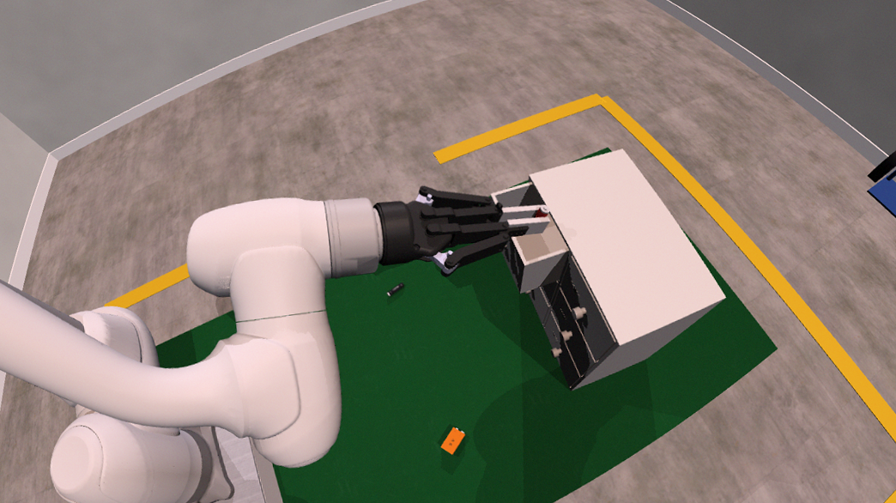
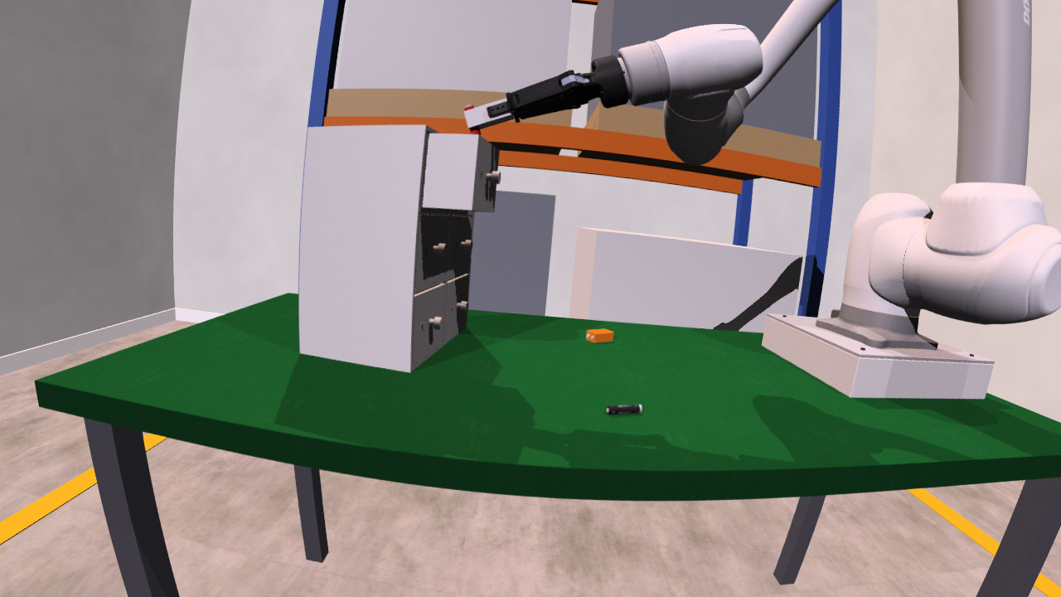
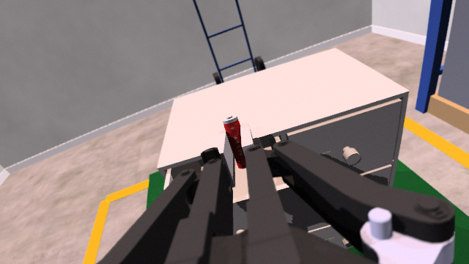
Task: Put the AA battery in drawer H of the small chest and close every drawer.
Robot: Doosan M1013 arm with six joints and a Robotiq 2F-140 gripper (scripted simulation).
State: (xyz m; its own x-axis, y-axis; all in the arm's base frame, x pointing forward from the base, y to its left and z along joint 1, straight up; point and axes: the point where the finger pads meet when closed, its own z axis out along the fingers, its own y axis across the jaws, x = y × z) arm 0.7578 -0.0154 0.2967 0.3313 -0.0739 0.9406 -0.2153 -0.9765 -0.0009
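Right now the red cylinder is 20 mm ahead of my hand, 10 mm to the right of it and 10 mm below it. Also, from my hand: black AA battery: 360 mm below, 190 mm to the left, 190 mm behind; then drawer marked H: 120 mm below, 70 mm ahead, 10 mm to the left; then orange block: 360 mm below, 230 mm behind, 160 mm to the right.
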